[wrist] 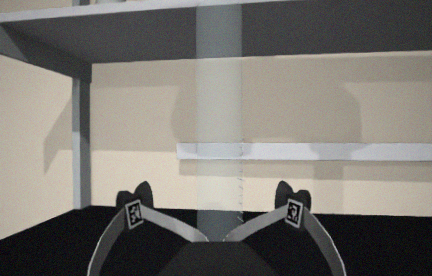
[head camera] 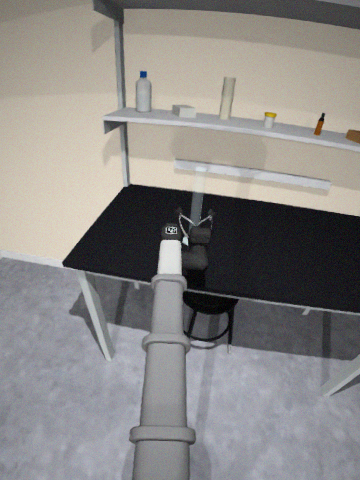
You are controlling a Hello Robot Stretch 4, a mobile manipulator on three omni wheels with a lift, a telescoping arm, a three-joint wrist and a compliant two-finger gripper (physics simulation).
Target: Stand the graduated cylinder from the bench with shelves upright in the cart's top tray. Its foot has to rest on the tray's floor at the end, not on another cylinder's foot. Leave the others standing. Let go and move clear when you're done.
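Frame: origin at the robot's base, x ahead, y left, z up, level; metres.
Where they show: hand, its tool point: [wrist: 214, 201] [head camera: 195, 212].
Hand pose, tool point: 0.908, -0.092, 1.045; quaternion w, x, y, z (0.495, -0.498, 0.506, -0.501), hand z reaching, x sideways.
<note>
Things, the pixels of their top centre, and the offset from my tool point, as dx, dy, dz. Level surfaces: height alone.
- clear graduated cylinder, centre of its top: [wrist: 219, 9] [head camera: 200, 168] +0.017, -0.006, +0.177
- black bench top, height of its surface: dz -0.159
- blue-capped bottle, centre of its top: [head camera: 143, 71] +0.459, +0.258, +0.476
- small box, centre of its top: [head camera: 184, 106] +0.401, +0.061, +0.339
- tall beige cylinder, centre of its top: [head camera: 230, 77] +0.395, -0.134, +0.476
- yellow-lidded jar, centre of its top: [head camera: 270, 113] +0.281, -0.314, +0.359
- amber bottle, centre of its top: [head camera: 323, 113] +0.249, -0.537, +0.391
- black stool, centre of its top: [head camera: 209, 284] +0.080, -0.142, -0.513
The clear graduated cylinder [head camera: 198, 192] [wrist: 219, 115] stands upright on the black bench top [head camera: 290, 250] [wrist: 45, 240]. In the wrist view it rises a little left of centre, with graduation marks along its right side and its top running out of the frame. Its foot is mostly hidden behind the gripper in the head camera view. My gripper [head camera: 195, 214] [wrist: 214, 197] is open, with a fingertip on each side of the cylinder's lower part and a gap to both. The cart and its tray do not show in either view.
A shelf [head camera: 200, 123] [wrist: 150, 35] spans above the bench, holding a blue-capped bottle [head camera: 143, 95], a small box [head camera: 184, 110], a tall beige cylinder [head camera: 227, 98], a yellow-lidded jar [head camera: 269, 120] and an amber bottle [head camera: 319, 125]. A pale rail [head camera: 260, 175] [wrist: 310, 151] runs along the wall. A black stool [head camera: 210, 303] stands below.
</note>
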